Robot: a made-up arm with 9 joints. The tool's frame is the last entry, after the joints. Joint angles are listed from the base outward.
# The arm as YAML. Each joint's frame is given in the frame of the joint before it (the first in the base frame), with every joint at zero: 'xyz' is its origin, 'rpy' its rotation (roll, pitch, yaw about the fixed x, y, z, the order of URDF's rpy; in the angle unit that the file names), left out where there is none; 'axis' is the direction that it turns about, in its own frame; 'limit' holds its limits. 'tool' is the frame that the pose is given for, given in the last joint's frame.
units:
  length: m
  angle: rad
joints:
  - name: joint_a
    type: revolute
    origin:
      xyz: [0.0, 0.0, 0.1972]
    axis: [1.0, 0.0, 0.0]
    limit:
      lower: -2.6
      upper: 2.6
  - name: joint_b
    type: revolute
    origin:
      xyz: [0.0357, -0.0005, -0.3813]
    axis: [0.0, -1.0, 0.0]
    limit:
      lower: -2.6
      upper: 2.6
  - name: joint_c
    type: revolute
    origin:
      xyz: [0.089, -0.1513, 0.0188]
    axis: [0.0, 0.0, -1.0]
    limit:
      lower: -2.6
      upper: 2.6
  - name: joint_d
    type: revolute
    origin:
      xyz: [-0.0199, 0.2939, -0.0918]
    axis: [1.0, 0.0, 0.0]
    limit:
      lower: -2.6
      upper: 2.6
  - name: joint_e
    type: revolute
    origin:
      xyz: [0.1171, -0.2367, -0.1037]
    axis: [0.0, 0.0, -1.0]
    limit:
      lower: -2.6
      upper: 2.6
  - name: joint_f
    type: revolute
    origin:
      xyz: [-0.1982, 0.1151, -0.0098]
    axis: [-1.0, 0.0, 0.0]
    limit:
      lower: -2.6
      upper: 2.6
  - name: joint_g
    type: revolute
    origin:
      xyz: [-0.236, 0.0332, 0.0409]
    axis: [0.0, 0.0, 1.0]
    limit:
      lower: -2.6
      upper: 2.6
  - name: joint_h
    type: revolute
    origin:
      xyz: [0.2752, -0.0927, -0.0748]
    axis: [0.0, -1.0, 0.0]
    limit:
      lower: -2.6
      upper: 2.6
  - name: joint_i
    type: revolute
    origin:
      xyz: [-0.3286, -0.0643, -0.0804]
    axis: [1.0, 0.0, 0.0]
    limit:
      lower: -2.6
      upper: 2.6
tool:
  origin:
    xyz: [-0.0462, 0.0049, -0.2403]
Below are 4 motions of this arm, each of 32 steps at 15 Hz.
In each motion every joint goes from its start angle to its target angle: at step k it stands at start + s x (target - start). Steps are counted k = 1, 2, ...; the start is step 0. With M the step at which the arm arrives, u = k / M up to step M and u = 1 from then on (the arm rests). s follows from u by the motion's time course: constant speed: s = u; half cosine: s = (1 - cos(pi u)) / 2; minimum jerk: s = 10 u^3 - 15 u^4 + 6 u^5.
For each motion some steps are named. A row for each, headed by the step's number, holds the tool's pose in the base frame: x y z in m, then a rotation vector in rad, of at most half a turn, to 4 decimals.
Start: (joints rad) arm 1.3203 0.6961 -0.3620 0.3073 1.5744 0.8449 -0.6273 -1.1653 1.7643
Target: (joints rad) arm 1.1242 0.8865 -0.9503 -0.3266 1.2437 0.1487 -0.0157 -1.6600 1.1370
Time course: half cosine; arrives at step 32
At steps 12, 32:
12: 0.1905 0.2940 0.5090 -1.9909 -0.6533 1.5950
32: -0.1443 0.5498 0.3054 2.3973 0.6330 -0.4990

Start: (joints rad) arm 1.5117 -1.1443 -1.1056 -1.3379 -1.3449 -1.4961 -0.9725 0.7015 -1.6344
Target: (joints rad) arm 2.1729 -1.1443 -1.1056 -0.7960 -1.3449 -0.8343 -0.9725 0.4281 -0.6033
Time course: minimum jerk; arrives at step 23
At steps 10, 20, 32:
10: 0.6212 0.5939 -0.4730 0.1803 -1.1594 1.2752
20: 0.3565 1.0799 -0.0090 1.2049 -1.2903 1.4993
32: 0.3471 1.0870 0.0094 1.2338 -1.2953 1.5081

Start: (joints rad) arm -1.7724 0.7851 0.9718 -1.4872 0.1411 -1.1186 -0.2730 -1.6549 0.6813
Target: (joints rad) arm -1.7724 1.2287 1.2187 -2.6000 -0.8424 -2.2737 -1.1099 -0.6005 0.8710
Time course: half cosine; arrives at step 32
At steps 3, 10, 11, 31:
3: -0.0666 -0.0923 -0.0891 0.1051 -0.5364 -0.9124
10: -0.1051 -0.0524 -0.1360 0.2749 -0.6466 -0.8285
11: -0.1080 -0.0394 -0.1473 0.3196 -0.6753 -0.8168
31: 0.1130 0.3488 -0.2240 1.3416 -1.5096 -0.9950

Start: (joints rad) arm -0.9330 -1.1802 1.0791 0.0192 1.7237 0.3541 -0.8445 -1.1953 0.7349
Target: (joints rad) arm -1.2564 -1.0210 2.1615 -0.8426 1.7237 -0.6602 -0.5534 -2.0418 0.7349
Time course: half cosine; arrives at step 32
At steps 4, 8, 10, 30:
4: 0.3197 -1.0627 -0.1436 0.1132 2.3316 1.3528
8: 0.3484 -1.0508 -0.0438 -0.0152 2.5660 1.1860
10: 0.3638 -1.0356 0.0147 -0.0838 2.7203 1.0682
30: 0.3062 -0.8653 0.2804 -0.1853 -2.5278 -0.3088

